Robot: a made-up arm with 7 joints.
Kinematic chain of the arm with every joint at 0, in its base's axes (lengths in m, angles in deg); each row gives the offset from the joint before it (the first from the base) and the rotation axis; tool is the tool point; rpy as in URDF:
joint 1: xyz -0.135 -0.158 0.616 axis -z
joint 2: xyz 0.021 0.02 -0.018 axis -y
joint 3: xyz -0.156 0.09 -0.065 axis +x
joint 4: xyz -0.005 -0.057 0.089 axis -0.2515 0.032 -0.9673
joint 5: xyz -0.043 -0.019 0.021 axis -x
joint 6: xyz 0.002 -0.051 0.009 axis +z
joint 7: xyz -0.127 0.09 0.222 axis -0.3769 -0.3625 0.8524
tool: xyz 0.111 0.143 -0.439 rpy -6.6 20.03 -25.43
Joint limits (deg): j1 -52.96..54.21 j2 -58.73..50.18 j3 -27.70..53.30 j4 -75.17..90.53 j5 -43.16..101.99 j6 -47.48..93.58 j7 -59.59..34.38
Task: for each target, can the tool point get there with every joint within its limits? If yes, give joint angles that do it. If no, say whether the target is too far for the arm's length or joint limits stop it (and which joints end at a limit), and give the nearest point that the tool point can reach.
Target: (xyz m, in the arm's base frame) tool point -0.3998 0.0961 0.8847
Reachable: yes | joints 30.31 -48.28 11.84 44.23 45.78 73.37 15.89
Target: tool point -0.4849 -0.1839 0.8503
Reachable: yes | joints -8.58 -50.51 -11.21 23.77 28.14 69.41 14.96
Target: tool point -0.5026 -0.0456 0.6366
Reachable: yes | joints -39.00 -35.38 31.87 76.46 3.60 50.18 -17.76
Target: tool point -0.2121 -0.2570 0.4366
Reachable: yes | joints 37.85 28.74 -14.08 -31.16 78.85 -4.48 9.87
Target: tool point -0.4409 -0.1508 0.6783
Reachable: yes | joints 16.77 -47.34 4.83 53.43 63.88 -21.11 3.02
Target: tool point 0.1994 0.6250 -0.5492
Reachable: no: too far | nearest point -0.0151 0.2093 0.1726 | short by 0.860 m
